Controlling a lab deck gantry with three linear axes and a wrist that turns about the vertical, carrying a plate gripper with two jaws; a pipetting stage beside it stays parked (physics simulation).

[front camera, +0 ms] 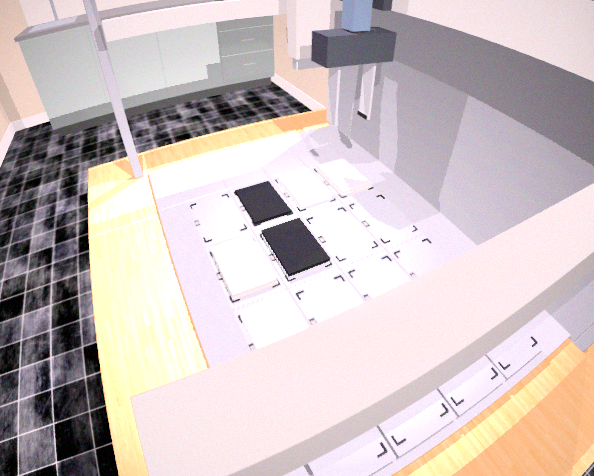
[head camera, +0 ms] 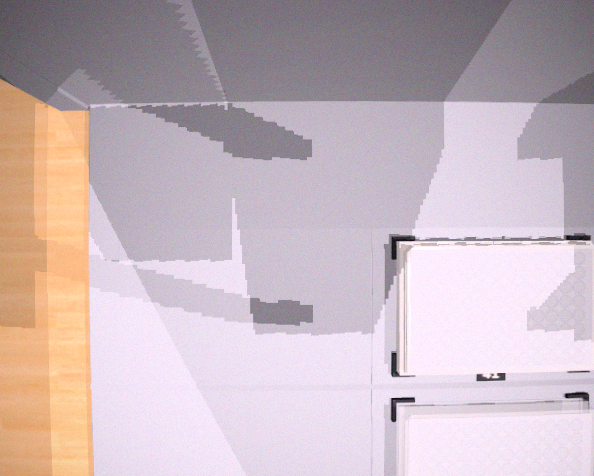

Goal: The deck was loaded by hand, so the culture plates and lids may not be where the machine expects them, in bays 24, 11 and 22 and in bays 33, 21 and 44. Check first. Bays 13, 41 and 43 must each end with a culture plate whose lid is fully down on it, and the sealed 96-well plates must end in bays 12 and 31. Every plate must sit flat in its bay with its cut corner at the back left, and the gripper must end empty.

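Pixels of known places: gripper, fingertip midpoint: [front camera: 348, 119]; robot's base, origin of the base link: [front camera: 191, 206].
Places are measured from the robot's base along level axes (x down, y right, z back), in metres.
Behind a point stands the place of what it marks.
Observation:
My gripper [front camera: 350, 119] {x -0.160, y -0.364, z -0.064 m} hangs raised at the back of the deck in the front view, jaws apart and empty; its jaws do not show in the head view. A pale plate [front camera: 344, 176] {x -0.014, y -0.360, z -0.075 m} [head camera: 490, 305] {x -0.014, y -0.366, z -0.055 m} sits in bay 41 and looks lidded; whether the lid is fully down is unclear. Another pale plate [front camera: 306, 186] {x -0.014, y -0.258, z -0.072 m} [head camera: 495, 445] {x -0.014, y -0.277, z -0.060 m} is in bay 31. A pale plate [front camera: 246, 269] {x -0.014, y -0.044, z -0.247 m} sits in bay 12. A washed-out pale plate [front camera: 272, 319] {x -0.016, y -0.043, z -0.365 m} appears to be in bay 13. Bay 11 [front camera: 218, 218] {x 0.000, y -0.044, z -0.071 m} shows bare corner marks. The cut corners cannot be made out.
A black plate-sized piece [front camera: 263, 202] {x -0.008, y -0.149, z -0.074 m} lies in bay 21, and a black-topped one [front camera: 296, 246] {x -0.016, y -0.150, z -0.237 m} in bay 22. Bays 32, 42 and 43 show corner marks. A wide pale beam [front camera: 350, 345] {x -0.400, y 0.022, z -0.617 m} crosses the foreground and hides the deck's near bays. A grey wall panel [front camera: 510, 150] {x -0.224, y -0.499, z -0.378 m} borders the right side.

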